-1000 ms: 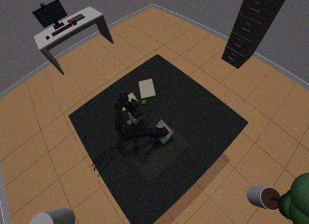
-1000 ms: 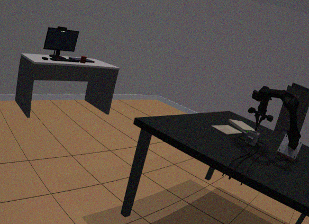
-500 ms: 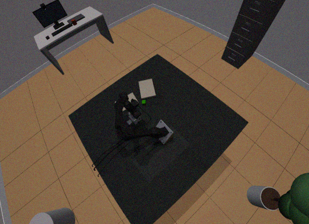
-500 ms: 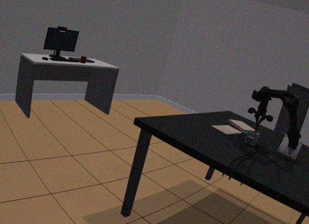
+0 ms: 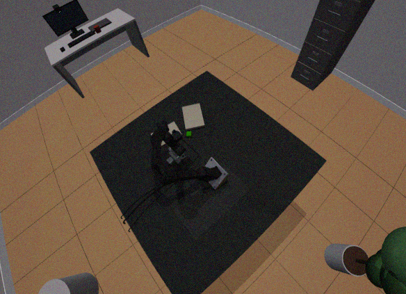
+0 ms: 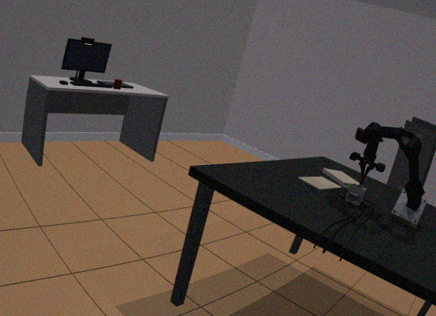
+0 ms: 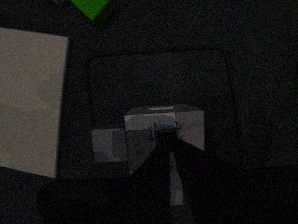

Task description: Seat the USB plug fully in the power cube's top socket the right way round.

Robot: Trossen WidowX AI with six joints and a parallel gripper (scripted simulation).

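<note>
Right now my gripper tip is 20 mm above the USB plug. Also, from my gripper tip: small green block: 140 mm to the right, 100 mm below, 100 mm ahead.
</note>
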